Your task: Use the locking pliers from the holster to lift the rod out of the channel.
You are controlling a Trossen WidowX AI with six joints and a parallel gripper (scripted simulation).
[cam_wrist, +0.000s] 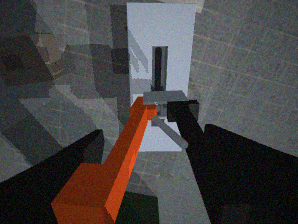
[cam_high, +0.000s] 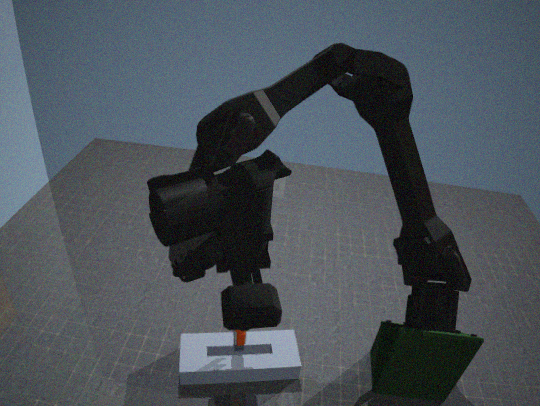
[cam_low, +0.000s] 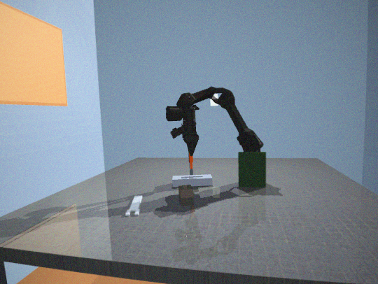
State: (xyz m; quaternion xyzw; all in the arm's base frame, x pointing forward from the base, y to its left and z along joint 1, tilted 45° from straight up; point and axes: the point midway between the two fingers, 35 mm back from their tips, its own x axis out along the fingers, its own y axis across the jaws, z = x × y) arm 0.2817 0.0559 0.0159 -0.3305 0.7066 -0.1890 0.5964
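The grey channel block lies 12 cm below my gripper tip and 1 cm to the right of it. Round my gripper tip: brown holster 15 cm to the left, 13 cm below; then orange handle 2 cm to the left; then small white forked piece 30 cm to the left, 15 cm ahead, 14 cm below.
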